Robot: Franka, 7 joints.
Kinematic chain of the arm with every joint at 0, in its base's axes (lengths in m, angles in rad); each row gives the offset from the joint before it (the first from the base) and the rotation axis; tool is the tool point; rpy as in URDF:
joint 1: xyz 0 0 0.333 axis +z
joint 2: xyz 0 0 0 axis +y
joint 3: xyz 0 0 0.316 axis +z
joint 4: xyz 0.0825 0 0 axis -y
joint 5: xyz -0.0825 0 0.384 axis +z
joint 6: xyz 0 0 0 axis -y
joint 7: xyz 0.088 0 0 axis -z
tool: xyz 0 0 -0.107 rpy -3.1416 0 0
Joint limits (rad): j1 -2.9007..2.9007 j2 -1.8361..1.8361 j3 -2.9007..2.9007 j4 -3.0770..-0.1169 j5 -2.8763..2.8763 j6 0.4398..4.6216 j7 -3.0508..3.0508
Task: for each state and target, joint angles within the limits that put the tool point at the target. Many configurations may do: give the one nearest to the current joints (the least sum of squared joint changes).
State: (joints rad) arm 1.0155 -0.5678 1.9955 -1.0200 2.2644 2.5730 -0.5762
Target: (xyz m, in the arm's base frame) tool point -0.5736 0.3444 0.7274
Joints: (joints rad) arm 0.4146 -0.5615 1.8088 -1.2652 2.2628 2.5954 -0.5762
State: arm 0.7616 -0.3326 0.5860 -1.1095 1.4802 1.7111 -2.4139
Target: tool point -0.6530 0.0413 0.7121
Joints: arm 0.8067 -0.9763 1.2095 -1.1853 1.4768 1.5981 -2.4139
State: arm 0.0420 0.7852 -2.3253 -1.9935 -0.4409 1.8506 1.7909
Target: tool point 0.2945 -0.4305 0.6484
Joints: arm 0.4708 1.0703 -1.9601 -1.8095 -0.4052 1.8746 1.7909
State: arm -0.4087 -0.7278 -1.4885 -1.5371 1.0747 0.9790 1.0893
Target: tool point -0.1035 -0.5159 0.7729
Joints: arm -0.0006 -0.5329 -1.5256 -1.3934 1.1747 1.3996 1.0893
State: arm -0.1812 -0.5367 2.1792 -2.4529 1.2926 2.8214 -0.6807
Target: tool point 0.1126 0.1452 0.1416
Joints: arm -0.3999 -0.6272 2.3230 -3.0770 1.8196 2.9775 -0.6807
